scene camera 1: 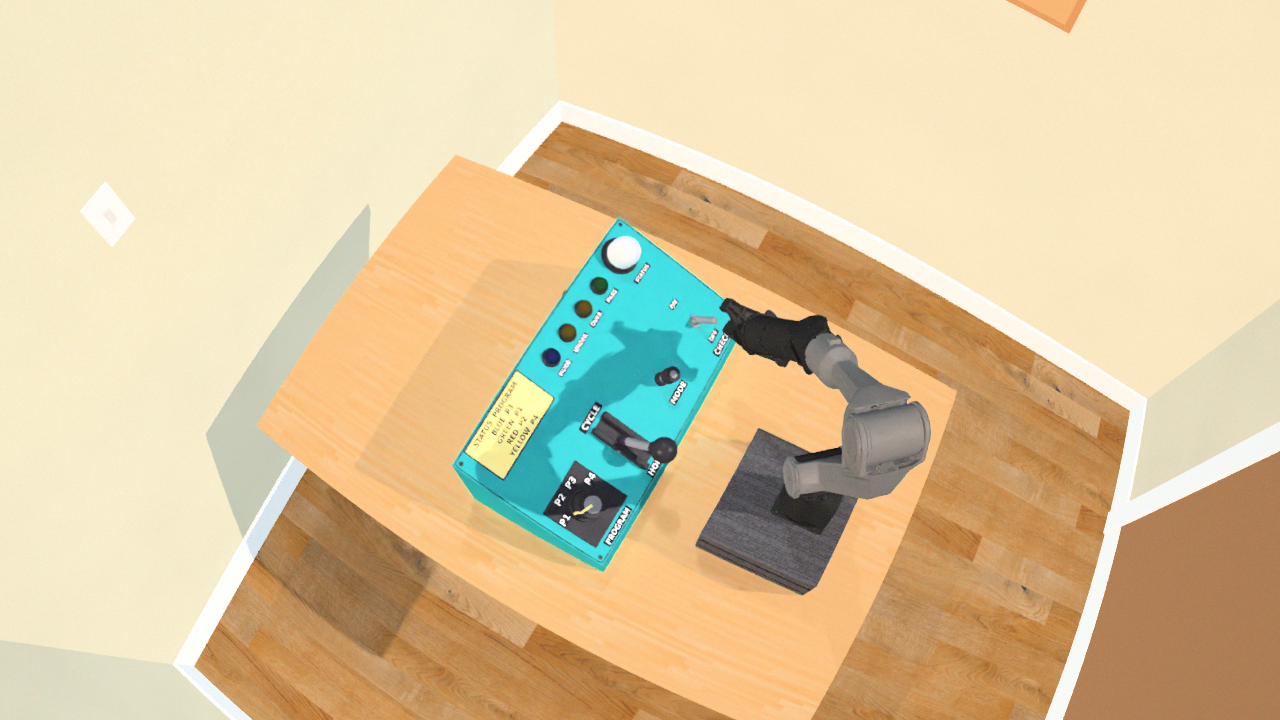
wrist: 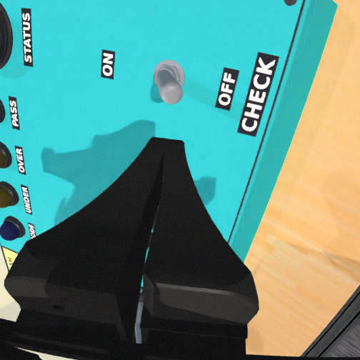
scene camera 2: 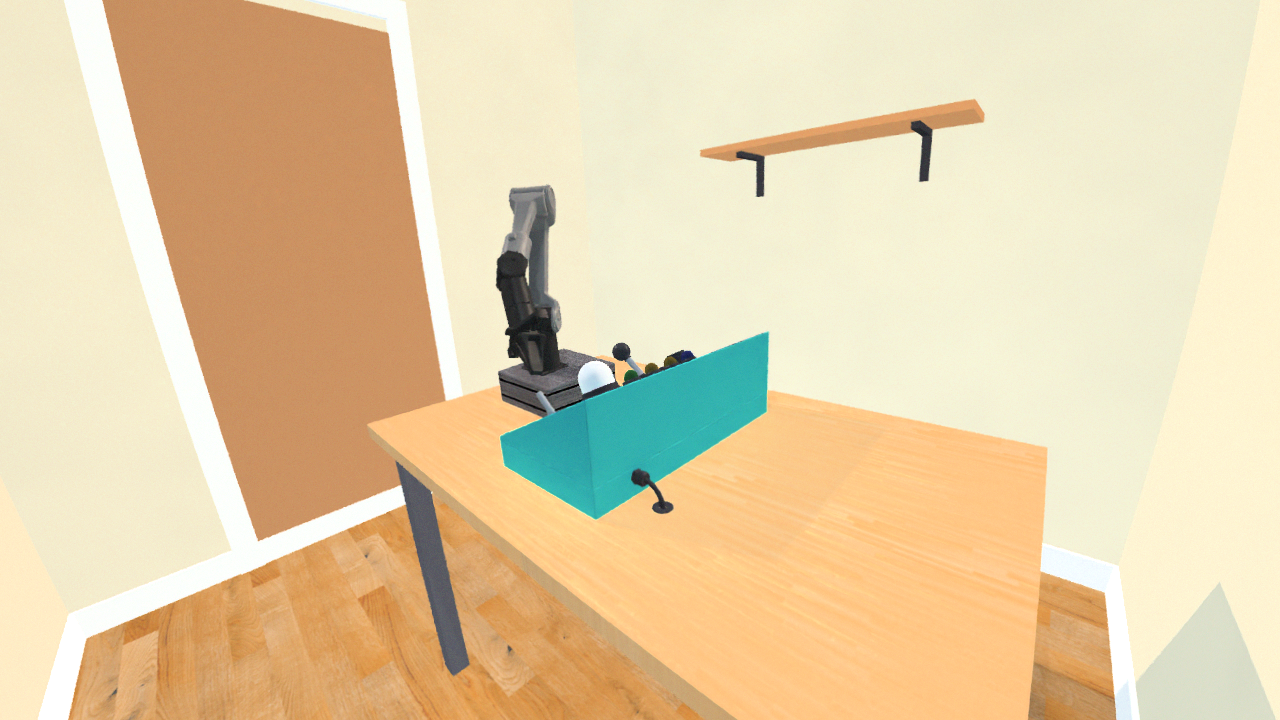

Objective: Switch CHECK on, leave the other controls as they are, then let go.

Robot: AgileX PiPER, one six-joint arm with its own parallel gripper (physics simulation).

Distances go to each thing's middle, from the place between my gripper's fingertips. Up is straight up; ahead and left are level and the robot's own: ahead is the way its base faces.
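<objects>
Cycle lever (scene camera 1: 663, 450): my hand is 2 cm short of it, 22 cm to the right of it and 3 cm above it. Program dial (scene camera 1: 586, 504): 6 cm ahead of my hand, 34 cm to the left of it and 5 cm below it. Going by their middles, the cycle lever is the nearest to my hand of the things named here.
</objects>
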